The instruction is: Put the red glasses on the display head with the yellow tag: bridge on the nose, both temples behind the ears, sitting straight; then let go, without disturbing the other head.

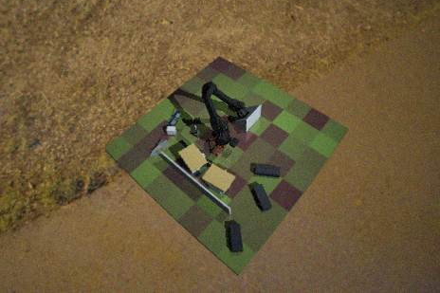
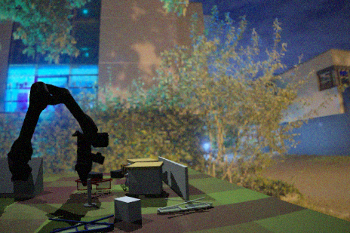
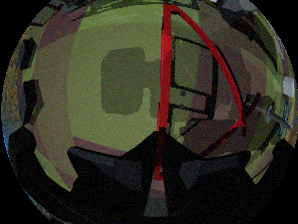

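Right now my gripper tip is 23 cm to the left of the short post and 6 cm short of it. From my gripper tip the other things lie so: cube (38 cm to the right, 18 cm ahead); then long panel (36 cm ahead, 6 cm to the left, 3 cm above).
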